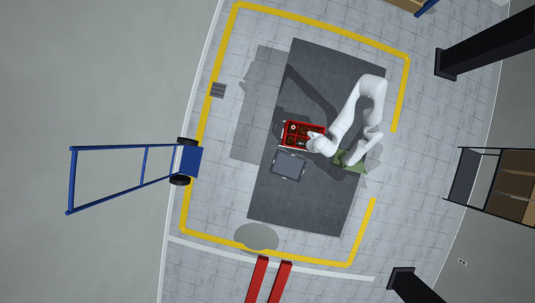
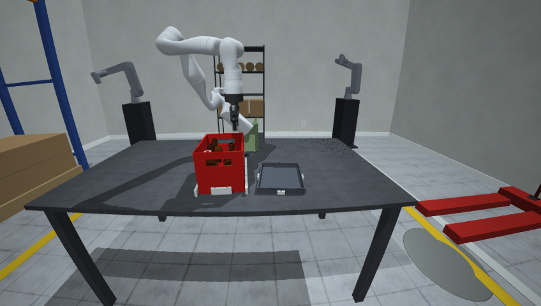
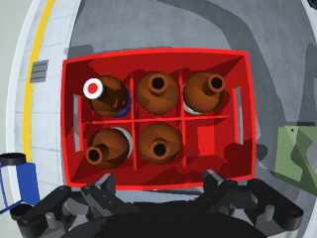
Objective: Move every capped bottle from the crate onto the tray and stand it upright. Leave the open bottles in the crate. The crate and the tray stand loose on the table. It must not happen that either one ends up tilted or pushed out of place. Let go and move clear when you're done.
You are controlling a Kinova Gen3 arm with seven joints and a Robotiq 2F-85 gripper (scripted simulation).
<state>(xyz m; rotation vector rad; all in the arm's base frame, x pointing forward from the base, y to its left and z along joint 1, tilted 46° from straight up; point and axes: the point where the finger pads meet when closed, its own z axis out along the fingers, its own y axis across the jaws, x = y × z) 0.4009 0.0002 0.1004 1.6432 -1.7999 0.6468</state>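
The red crate is 60 mm to the right of my hand and 150 mm below it. From my hand the other things lie so: grey tray: 50 mm ahead, 190 mm to the left, 220 mm below.
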